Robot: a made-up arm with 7 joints. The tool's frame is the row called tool. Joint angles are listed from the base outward. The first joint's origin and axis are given. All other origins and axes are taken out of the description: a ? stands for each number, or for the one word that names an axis. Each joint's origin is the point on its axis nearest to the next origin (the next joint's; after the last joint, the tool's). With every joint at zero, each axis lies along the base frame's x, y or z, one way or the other. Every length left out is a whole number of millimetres.
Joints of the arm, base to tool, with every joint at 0 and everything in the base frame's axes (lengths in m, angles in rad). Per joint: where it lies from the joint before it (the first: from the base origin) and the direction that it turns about. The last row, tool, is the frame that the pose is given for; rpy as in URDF.
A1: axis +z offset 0 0 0.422
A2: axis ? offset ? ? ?
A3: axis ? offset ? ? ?
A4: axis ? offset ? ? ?
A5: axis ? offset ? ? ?
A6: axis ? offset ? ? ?
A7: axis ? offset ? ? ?
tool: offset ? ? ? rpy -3.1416 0 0
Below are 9 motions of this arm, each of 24 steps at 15 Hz.
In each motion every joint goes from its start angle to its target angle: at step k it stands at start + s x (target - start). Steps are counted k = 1, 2, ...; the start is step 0. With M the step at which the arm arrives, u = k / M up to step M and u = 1 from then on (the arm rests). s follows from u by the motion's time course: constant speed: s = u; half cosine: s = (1 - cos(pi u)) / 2; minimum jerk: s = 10 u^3 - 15 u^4 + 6 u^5.
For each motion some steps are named. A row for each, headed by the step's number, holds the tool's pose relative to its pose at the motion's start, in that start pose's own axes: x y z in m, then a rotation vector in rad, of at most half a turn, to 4 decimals.
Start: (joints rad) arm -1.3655 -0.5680 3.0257 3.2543 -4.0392 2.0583 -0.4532
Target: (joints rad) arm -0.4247 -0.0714 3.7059 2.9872 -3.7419 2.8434 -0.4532
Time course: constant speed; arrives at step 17
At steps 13, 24:
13: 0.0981 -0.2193 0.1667 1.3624 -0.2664 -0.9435
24: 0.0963 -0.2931 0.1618 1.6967 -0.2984 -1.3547

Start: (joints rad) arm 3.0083 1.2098 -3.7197 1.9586 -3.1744 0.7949 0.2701
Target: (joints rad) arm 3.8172 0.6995 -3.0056 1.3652 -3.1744 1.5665 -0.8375
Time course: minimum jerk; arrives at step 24
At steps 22, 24:
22: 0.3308 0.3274 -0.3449 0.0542 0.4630 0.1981
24: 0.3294 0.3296 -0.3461 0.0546 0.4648 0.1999

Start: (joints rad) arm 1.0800 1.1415 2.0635 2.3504 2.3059 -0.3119 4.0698
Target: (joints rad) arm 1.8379 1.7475 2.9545 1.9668 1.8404 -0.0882 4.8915
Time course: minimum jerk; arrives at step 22
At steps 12, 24:
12: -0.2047 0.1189 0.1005 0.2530 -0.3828 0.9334
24: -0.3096 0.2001 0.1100 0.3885 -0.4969 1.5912

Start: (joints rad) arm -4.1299 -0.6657 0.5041 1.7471 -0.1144 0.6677 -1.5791
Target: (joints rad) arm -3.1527 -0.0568 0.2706 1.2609 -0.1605 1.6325 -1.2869
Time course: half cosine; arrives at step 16
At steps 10, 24:
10: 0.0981 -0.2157 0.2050 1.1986 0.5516 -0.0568
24: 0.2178 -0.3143 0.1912 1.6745 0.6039 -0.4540

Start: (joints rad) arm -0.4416 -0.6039 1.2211 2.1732 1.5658 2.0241 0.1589
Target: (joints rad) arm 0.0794 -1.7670 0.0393 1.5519 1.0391 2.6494 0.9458
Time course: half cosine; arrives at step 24
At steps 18, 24:
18: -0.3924 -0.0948 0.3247 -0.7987 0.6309 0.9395
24: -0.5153 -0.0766 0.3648 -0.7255 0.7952 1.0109

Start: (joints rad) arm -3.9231 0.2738 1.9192 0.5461 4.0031 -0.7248 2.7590
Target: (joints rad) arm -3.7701 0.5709 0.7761 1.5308 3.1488 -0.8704 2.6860
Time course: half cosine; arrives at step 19
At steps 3, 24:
3: 0.0197 0.0065 -0.0223 0.0117 0.0546 -0.0209
24: 0.0699 0.3521 -0.3933 -0.5481 0.6590 0.1636

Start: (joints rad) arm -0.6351 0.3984 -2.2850 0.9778 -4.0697 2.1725 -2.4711
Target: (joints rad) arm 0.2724 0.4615 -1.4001 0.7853 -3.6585 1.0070 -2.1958
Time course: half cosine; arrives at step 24
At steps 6, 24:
6: -0.0463 -0.0441 0.0677 0.0051 0.0140 0.1781
24: 0.0078 -0.5458 0.2464 0.4448 -0.4775 1.0314

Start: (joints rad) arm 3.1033 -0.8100 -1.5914 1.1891 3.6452 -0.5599 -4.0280
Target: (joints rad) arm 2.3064 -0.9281 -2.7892 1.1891 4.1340 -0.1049 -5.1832
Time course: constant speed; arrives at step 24
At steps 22, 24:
22: -0.5392 0.1377 -0.4520 -1.4141 0.0537 0.7221
24: -0.6073 0.0988 -0.4687 -1.4880 -0.0181 0.8386

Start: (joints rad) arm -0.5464 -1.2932 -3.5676 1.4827 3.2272 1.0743 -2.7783
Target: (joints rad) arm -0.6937 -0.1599 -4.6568 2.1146 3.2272 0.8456 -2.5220
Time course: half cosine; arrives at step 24
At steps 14, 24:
14: 0.6858 0.2800 -0.2237 -0.3815 1.0291 -0.1873
24: 0.8583 0.3655 -0.6701 -0.7097 1.5174 -0.3533

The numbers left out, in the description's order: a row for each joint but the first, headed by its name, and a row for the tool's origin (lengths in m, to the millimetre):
A2: axis +y, xyz 0 0 0
A3: axis +z, xyz 0 0 0.45
A4: axis -y, xyz 0.051 0 0
A5: axis -z, xyz 0.077 0 -0.34
A6: axis +y, xyz 0 0 0
A7: axis -z, xyz 0.048 0 -0.062
tool: xyz 0 0 0

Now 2 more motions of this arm.
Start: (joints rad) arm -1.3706 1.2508 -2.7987 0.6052 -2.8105 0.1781 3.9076
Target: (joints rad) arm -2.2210 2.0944 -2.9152 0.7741 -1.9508 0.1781 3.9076
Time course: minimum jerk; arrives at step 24
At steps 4, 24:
4: 0.0007 -0.0052 -0.0055 0.0030 0.0472 0.0149
24: -0.2225 -0.1272 -0.1016 0.6047 0.8546 0.0851

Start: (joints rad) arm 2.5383 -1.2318 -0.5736 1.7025 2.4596 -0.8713 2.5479
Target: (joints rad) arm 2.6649 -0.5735 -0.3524 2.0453 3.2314 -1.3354 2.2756
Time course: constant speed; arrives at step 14
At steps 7, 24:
7: 0.1695 -0.1097 0.0668 0.4641 0.0064 -0.1422
24: 0.3001 -0.2637 0.1150 1.0073 0.0530 -0.3263

